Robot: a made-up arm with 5 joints.
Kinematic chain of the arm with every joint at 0, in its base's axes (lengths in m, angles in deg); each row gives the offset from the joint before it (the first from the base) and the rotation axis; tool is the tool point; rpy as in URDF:
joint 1: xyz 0 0 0.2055 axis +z
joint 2: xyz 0 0 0 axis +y
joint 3: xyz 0.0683 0 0.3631 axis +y
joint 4: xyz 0.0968 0 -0.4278 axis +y
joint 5: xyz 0.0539 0 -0.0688 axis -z
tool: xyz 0 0 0 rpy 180 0 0
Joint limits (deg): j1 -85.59..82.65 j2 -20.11..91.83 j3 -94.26..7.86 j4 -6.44..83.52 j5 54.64..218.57
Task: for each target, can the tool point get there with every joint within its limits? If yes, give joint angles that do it. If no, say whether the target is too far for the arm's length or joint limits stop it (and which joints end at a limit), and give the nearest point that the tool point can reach.
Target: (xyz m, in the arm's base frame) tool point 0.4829 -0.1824 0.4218
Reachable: yes | joints -20.69 -8.65 -51.95 26.84 100.39
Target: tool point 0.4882 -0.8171 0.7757
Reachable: no: too far | nearest point 0.3431 -0.5742 0.6062 | short by 0.330 m
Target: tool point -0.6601 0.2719 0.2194
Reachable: no: joint limits stop it (at a limit: joint 2, joint 3) | nearest point -0.1509 0.0622 0.1180 | short by 0.560 m
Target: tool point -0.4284 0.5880 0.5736
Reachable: no: joint limits stop it (at a limit: joint 1) | nearest point 0.0676 0.5240 0.5736 | short by 0.500 m
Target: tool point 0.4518 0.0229 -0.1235
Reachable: yes | joints 2.90 50.31 -49.93 13.79 183.81
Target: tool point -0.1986 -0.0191 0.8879
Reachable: no: joint limits stop it (at a limit: joint 1, joint 2, joint 3, joint 4) | nearest point 0.0246 -0.3196 0.9162 | short by 0.375 m
